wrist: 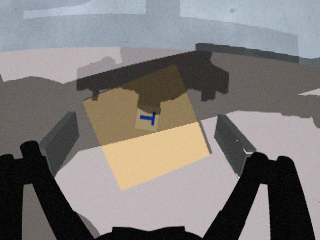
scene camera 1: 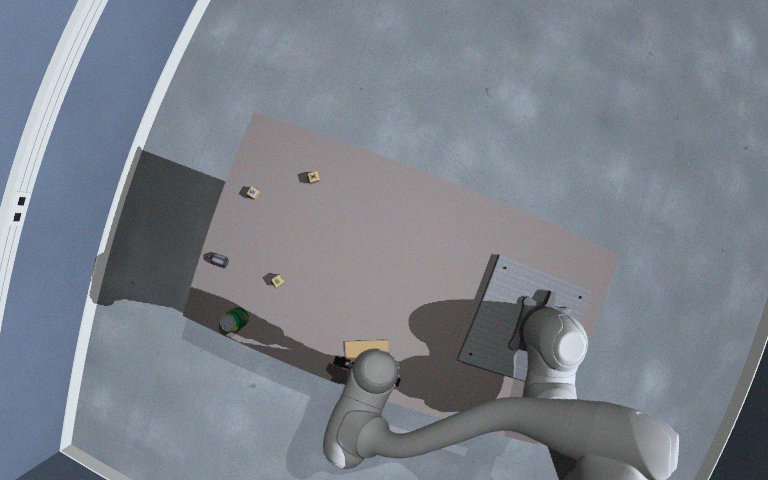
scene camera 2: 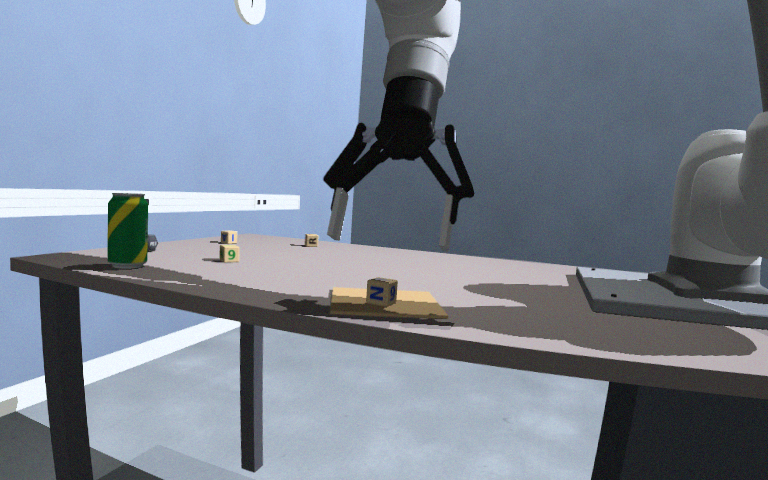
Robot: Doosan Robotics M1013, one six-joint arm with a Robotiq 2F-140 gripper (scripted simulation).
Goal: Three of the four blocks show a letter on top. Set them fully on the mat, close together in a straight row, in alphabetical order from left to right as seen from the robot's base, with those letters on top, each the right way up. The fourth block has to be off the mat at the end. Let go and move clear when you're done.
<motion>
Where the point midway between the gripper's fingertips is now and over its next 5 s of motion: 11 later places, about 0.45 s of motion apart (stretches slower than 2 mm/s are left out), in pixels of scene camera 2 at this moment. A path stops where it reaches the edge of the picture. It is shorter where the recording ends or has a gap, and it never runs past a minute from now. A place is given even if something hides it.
My gripper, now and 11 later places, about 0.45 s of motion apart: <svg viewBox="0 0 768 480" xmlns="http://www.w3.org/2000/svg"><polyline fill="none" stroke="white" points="386,242 323,228 258,220 233,221 232,221 224,214 229,212 231,212 283,214 311,215 272,201 234,186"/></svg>
</motion>
